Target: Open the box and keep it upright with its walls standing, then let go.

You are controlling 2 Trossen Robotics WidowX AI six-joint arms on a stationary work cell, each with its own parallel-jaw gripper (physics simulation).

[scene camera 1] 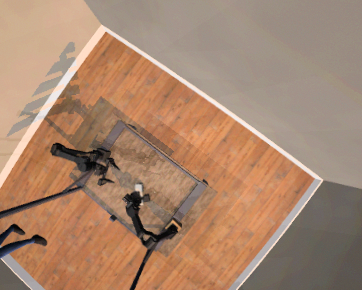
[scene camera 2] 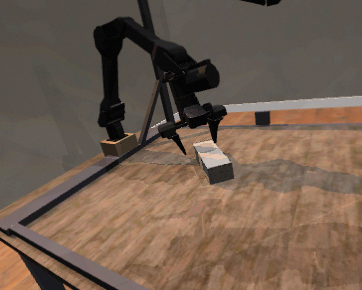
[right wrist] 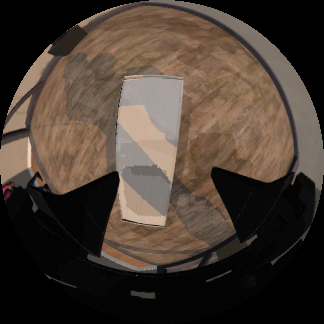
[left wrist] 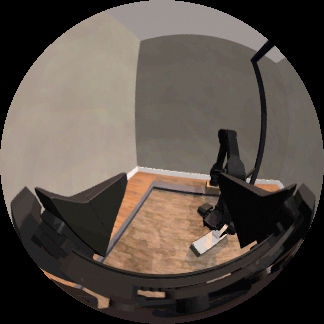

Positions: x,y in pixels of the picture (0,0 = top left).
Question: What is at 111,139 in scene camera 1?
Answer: A dark metal frame.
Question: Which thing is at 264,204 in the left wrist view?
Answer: My left gripper.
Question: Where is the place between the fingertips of my right gripper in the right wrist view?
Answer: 166,174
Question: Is my right gripper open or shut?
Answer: Open.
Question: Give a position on a dark metal frame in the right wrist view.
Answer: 294,164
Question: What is my left gripper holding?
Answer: Nothing.
